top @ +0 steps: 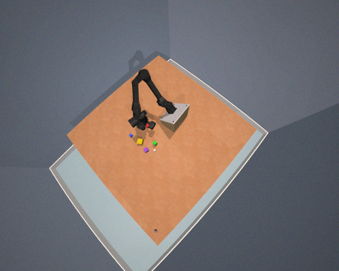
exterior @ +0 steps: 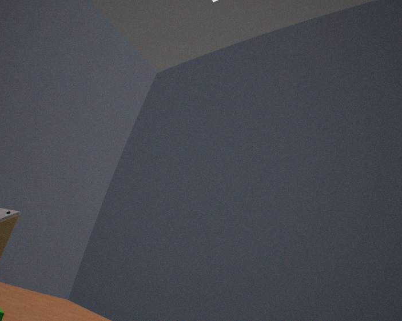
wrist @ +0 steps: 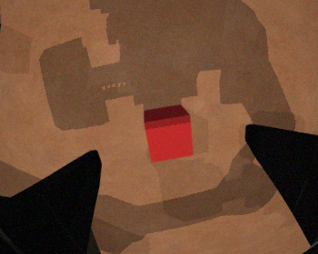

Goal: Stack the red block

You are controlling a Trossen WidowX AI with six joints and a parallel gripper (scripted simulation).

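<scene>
Right now the red block is 3 cm below my gripper tip. Also, from my gripper tip: blue block 16 cm ahead, 7 cm to the right, 3 cm below; then purple block 18 cm ahead, 13 cm to the left, 2 cm below; then yellow block 15 cm ahead, 4 cm to the left, 2 cm below.
</scene>
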